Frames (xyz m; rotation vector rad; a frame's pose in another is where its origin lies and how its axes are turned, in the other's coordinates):
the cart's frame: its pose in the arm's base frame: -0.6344 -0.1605 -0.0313 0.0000 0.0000 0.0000
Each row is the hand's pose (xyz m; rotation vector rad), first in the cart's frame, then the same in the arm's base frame.
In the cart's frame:
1: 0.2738 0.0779 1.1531 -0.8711 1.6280 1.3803
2: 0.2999 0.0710 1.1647 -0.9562 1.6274 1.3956
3: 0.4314 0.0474 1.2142 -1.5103 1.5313 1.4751
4: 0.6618 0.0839 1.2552 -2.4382 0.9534 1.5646
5: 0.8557 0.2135 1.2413 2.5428 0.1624 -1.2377
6: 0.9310 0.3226 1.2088 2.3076 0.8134 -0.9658
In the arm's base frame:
1: -0.3606 -0.0826 1.1218 -0.8711 1.6280 1.3803
2: -0.3345 -0.0895 1.1334 -0.9562 1.6274 1.3956
3: -0.2030 -0.1131 1.1829 -1.5103 1.5313 1.4751
4: 0.0274 -0.0766 1.2239 -2.4382 0.9534 1.5646
5: 0.2213 0.0530 1.2100 2.5428 0.1624 -1.2377
6: 0.2966 0.1621 1.1775 2.3076 0.8134 -0.9658

